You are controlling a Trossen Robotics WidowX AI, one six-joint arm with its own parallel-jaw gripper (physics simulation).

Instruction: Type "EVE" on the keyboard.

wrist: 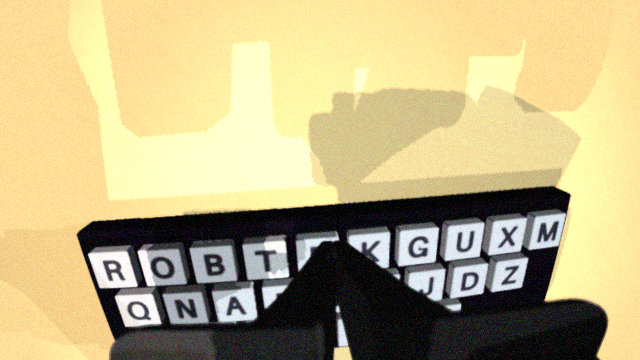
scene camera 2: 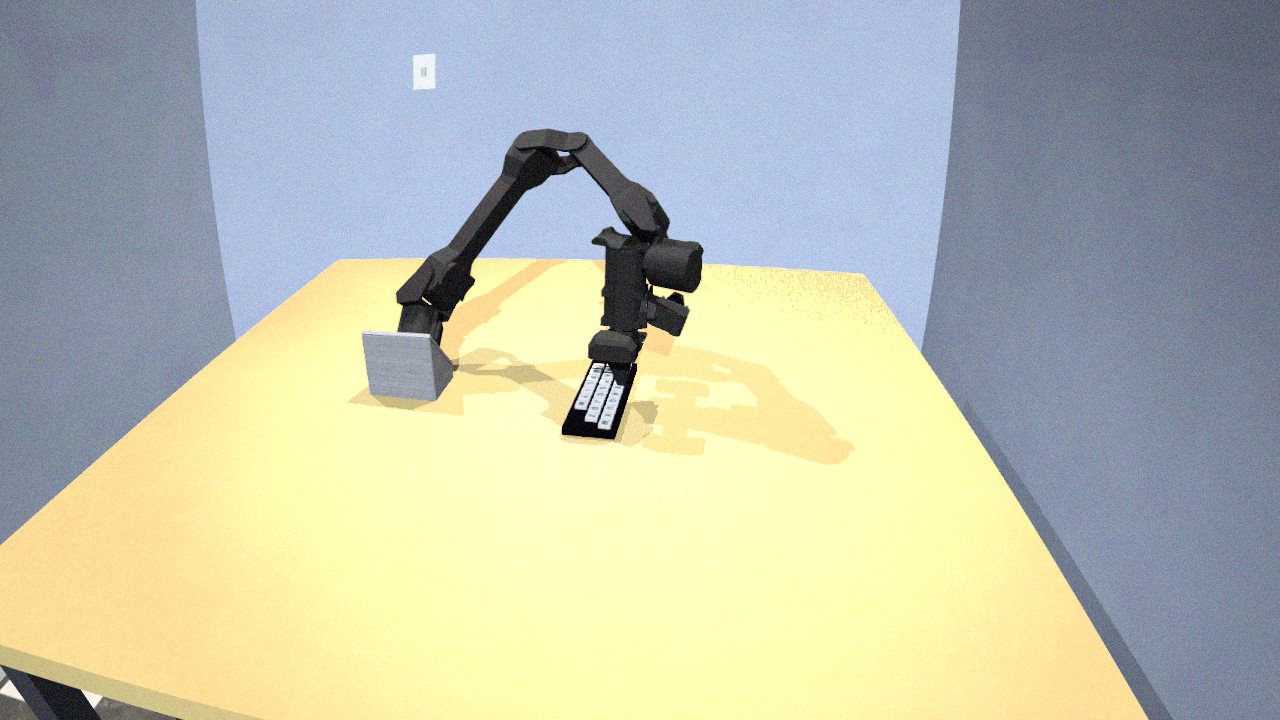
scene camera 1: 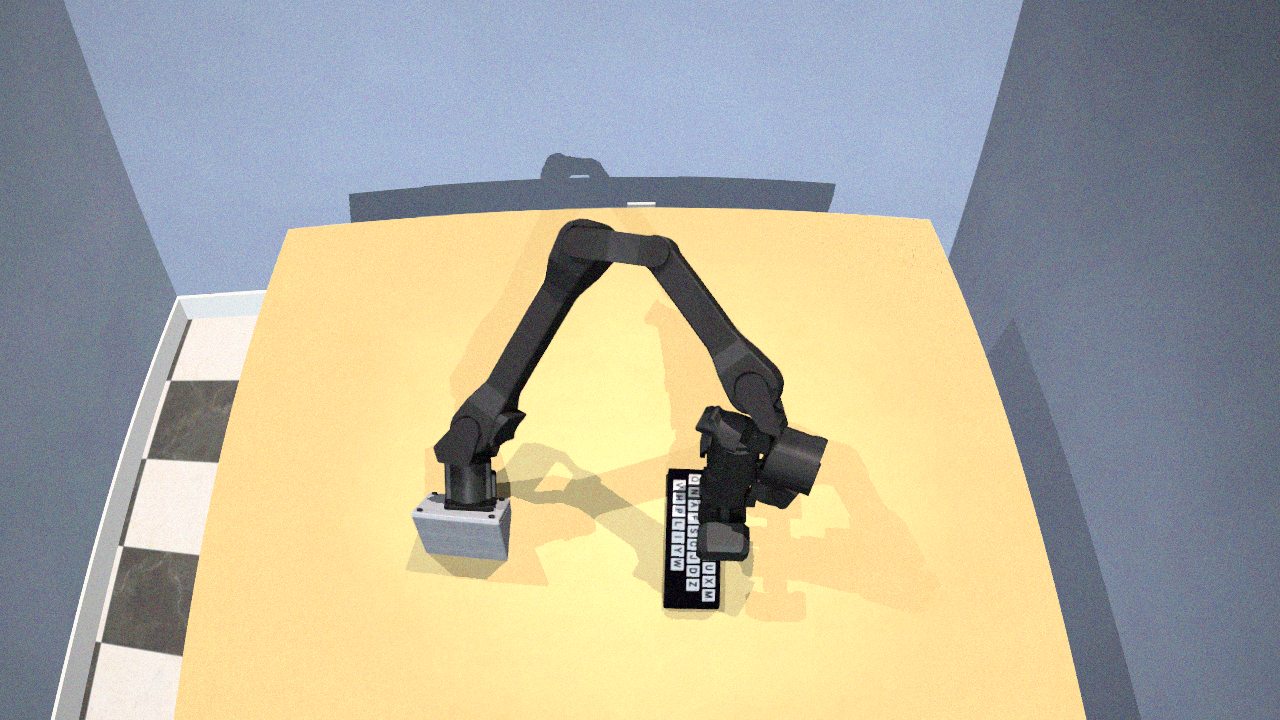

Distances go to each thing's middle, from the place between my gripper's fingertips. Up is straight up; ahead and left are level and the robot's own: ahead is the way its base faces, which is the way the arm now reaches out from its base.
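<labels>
There is the key point(wrist: 306, 243), which sits 1 cm below my hand, 1 cm behind it and 1 cm to the left of it.
</labels>
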